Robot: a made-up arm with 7 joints.
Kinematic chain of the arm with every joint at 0, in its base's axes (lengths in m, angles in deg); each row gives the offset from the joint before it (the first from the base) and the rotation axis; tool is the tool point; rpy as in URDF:
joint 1: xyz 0 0 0 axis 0.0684 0.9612 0.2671
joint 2: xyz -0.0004 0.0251 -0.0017 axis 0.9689 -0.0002 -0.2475
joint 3: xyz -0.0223 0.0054 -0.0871 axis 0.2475 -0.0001 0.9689
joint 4: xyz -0.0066 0 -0.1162 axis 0.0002 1 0
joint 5: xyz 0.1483 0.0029 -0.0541 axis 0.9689 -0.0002 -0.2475
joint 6: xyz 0.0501 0 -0.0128 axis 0.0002 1 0
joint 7: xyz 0.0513 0 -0.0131 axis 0.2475 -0.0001 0.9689
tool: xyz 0 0 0 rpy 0 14.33 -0.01
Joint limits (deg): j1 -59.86..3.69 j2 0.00..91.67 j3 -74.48..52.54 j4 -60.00..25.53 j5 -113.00..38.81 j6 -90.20..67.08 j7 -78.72..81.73
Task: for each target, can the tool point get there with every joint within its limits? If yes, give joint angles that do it. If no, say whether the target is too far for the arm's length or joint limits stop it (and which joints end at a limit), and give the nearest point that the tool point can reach.
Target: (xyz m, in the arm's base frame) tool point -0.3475 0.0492 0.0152
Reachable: no: joint limits stop it (at a limit: joint 1, joint 2, joint 3, joint 4) | nearest point -0.0571 0.0469 0.1270 | short by 0.311 m
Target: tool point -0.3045 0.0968 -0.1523
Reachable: no: joint limits stop it (at a limit: joint 1, joint 2, joint 3, joint 6) | nearest point -0.0535 0.0801 -0.1850 | short by 0.254 m
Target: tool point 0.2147 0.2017 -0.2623
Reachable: yes | joints -1.91 53.86 -17.18 14.25 -33.04 -21.39 31.80
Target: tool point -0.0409 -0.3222 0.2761
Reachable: no: joint limits stop it (at a limit: joint 1, joint 2) | nearest point 0.0592 -0.1634 0.0583 | short by 0.288 m
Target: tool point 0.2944 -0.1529 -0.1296
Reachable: yes | joints -50.51 18.95 -43.73 1.74 -73.81 16.47 -9.68
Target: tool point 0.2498 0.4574 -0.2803
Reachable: no: too far | nearest point 0.1875 0.3467 -0.2090 | short by 0.146 m
